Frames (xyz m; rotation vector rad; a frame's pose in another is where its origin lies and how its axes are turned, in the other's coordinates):
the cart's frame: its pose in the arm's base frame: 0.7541 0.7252 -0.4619 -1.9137 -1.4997 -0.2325
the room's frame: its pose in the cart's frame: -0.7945 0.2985 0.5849 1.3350 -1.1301 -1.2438
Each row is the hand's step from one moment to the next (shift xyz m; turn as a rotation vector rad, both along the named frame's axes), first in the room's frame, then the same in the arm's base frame.
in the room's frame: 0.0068 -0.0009 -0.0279 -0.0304 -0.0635 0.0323
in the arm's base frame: 0.0045 0.0222 0.0177 0.0382 -0.0660 0.0137
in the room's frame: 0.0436 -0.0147 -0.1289 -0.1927 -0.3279 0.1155
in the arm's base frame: 0.0142 0.0971 0.0954 0.2462 -0.3023 0.0773
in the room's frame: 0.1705 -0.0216 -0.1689 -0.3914 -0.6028 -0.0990
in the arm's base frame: -0.0775 0.1338 0.1848 0.5956 -0.3102 0.2745
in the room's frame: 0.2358 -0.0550 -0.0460 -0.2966 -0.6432 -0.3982
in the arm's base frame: -0.1649 0.0205 0.1820 0.6365 -0.0891 0.4972
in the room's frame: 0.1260 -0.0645 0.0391 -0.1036 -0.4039 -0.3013
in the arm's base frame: -0.0977 -0.0609 0.0912 0.3472 -0.0092 0.3795
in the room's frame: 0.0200 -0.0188 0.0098 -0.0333 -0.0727 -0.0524
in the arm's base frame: -0.0136 -0.0177 0.0188 0.0744 -0.0042 0.0599
